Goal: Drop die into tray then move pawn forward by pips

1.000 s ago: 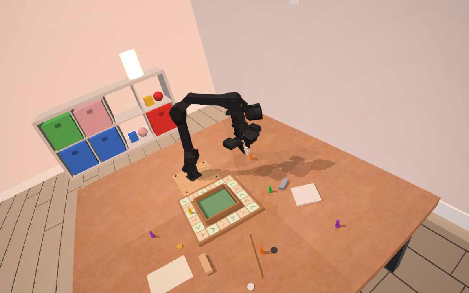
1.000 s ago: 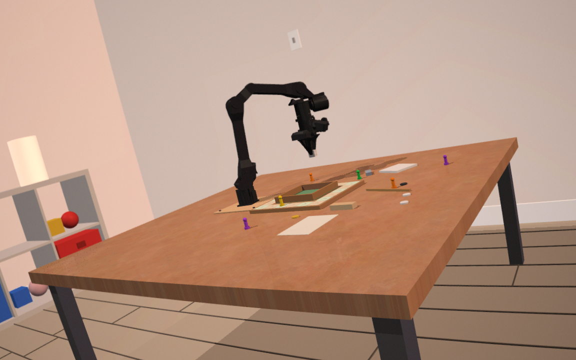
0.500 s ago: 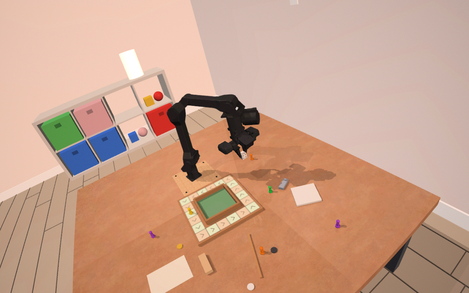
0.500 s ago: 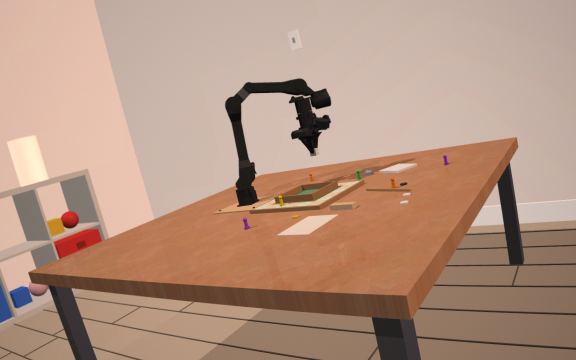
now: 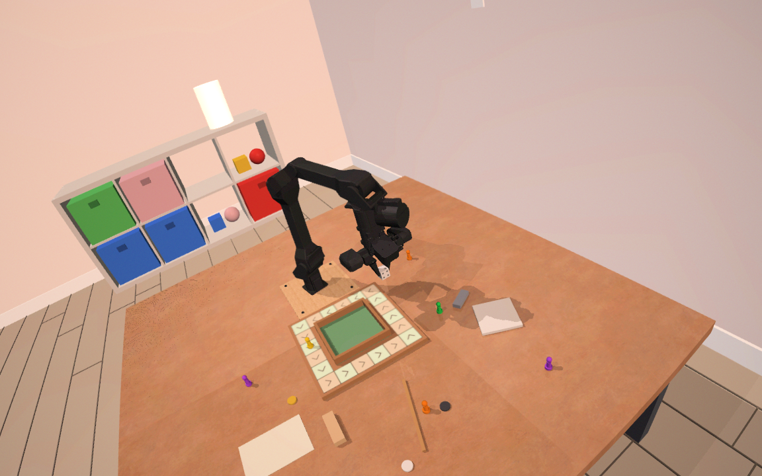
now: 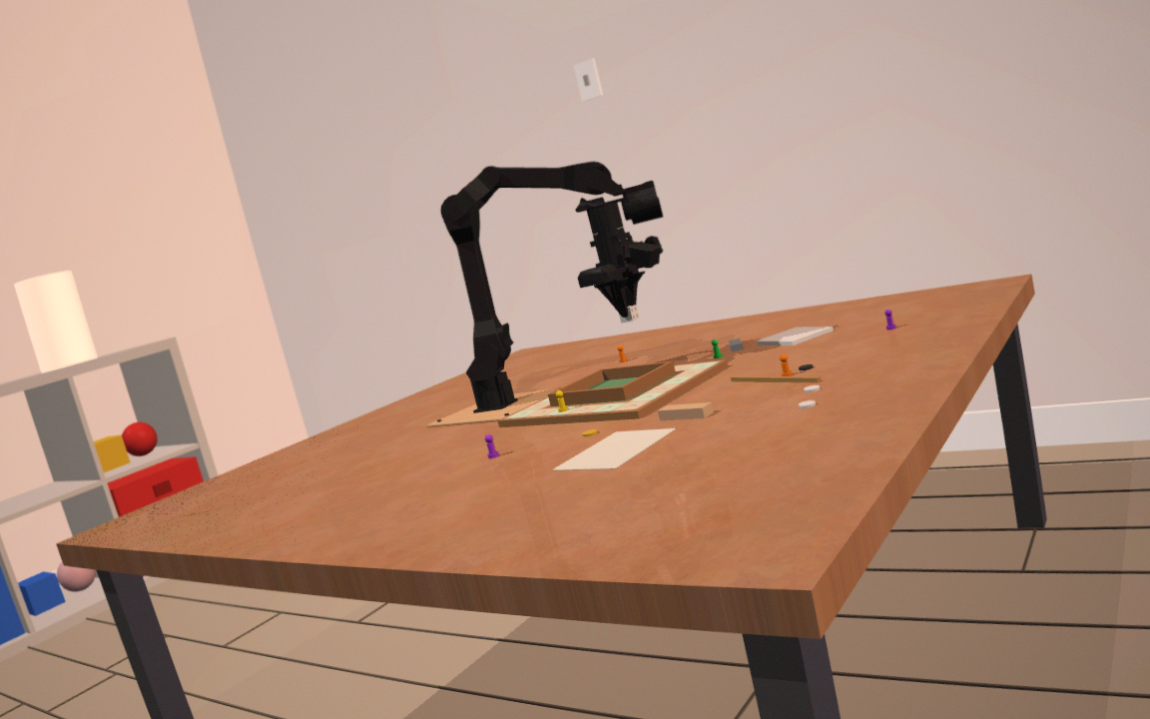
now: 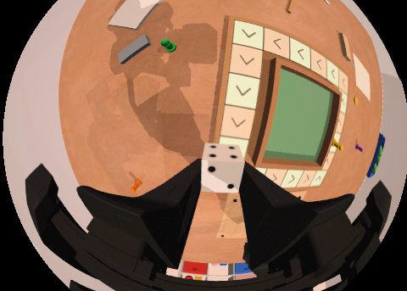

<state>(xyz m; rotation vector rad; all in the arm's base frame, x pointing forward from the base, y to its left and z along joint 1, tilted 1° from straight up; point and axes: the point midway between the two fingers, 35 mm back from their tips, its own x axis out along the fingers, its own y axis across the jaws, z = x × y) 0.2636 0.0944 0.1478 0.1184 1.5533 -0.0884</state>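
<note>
Right now the yellow pawn is 40 mm behind my gripper tip, 250 mm to the right of it and 90 mm below it. Also, from my gripper tip: green dice tray: 140 mm to the right, 110 mm below; then green pawn: 130 mm ahead, 60 mm to the left, 100 mm below; then white die: right at my gripper tip.
</note>
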